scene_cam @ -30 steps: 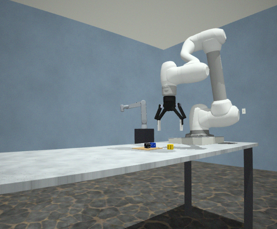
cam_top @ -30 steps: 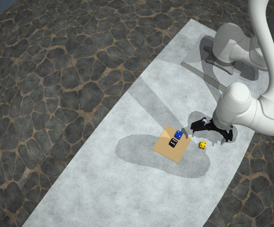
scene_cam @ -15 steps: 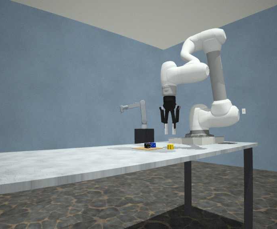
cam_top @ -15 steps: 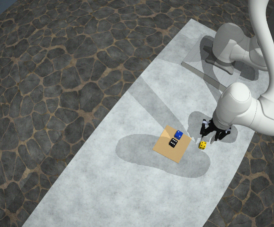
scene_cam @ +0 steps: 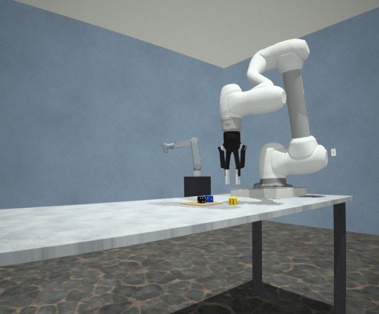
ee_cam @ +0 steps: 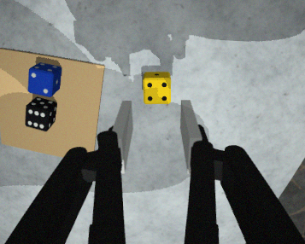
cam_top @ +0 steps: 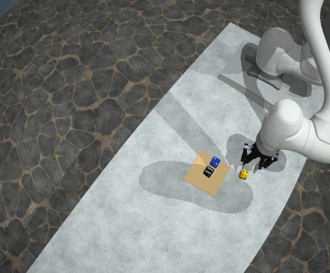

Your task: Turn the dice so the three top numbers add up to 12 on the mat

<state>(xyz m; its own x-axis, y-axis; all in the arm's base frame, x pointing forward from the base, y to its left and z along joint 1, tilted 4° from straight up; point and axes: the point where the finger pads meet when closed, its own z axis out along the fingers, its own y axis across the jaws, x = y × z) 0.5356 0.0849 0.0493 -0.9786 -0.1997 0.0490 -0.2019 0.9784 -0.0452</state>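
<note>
Now: hand 11 cm above the yellow die. Round my hand: black die 6 cm ahead, 14 cm to the right, 10 cm below; then blue die 1 cm ahead, 13 cm to the right, 10 cm below; then tan mat 6 cm ahead, 14 cm to the right, 12 cm below.
</note>
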